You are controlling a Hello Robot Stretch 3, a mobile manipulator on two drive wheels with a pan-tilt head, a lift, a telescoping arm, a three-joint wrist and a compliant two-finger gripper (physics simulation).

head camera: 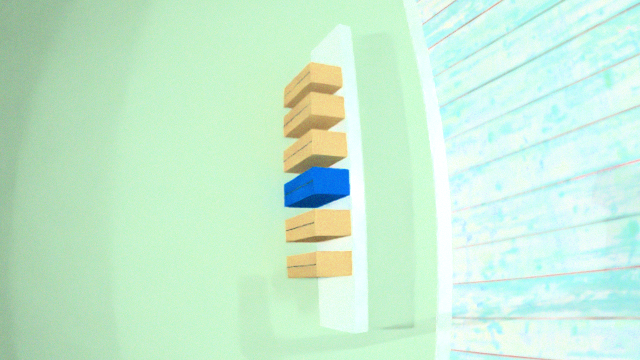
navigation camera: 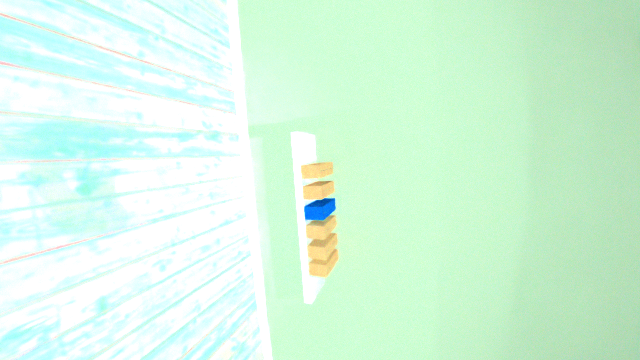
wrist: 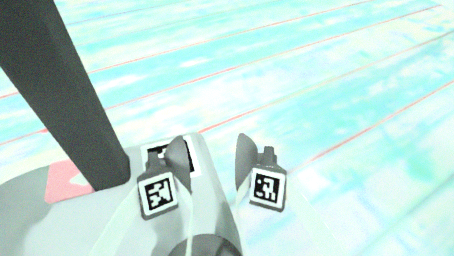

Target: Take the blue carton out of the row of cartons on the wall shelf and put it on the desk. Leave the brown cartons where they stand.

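Frame: origin at the robot's base, x left, y back, z up, level; metres.
Where they show: gripper, fingertip midpoint: [wrist: 211,153].
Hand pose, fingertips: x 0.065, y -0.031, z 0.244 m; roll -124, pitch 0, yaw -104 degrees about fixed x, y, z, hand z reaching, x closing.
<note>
Each offset is from my fingertips to the top centre of the thing. Level surfaces: height alone.
The blue carton @[dx -0.086, dy -1.305, dz +0.545 m] [head camera: 331,183] [navigation camera: 317,210] stands in a row on the white wall shelf @[dz +0.425 m] [head camera: 342,310] [navigation camera: 302,142], between brown cartons. In the head camera view, a brown carton @[dx +0.037, dy -1.280, dz +0.545 m] [head camera: 332,225] is just below it and another brown carton @[dx -0.204, dy -1.328, dz +0.545 m] [head camera: 330,146] just above it, with narrow gaps. Several brown cartons share the row. My gripper [wrist: 211,153] is open and empty in the wrist view, over the robot's own base and the floor, away from the shelf. The desk does not show in these views.
The shelf is fixed to a pale green wall [head camera: 175,175] [navigation camera: 450,175]. A plank floor @[dz -0.244 m] [head camera: 540,200] [navigation camera: 125,200] [wrist: 325,100] meets the wall at a white skirting board [head camera: 444,250]. In the wrist view the dark mast [wrist: 65,90] rises from the robot's base [wrist: 90,220], left of the fingers.
</note>
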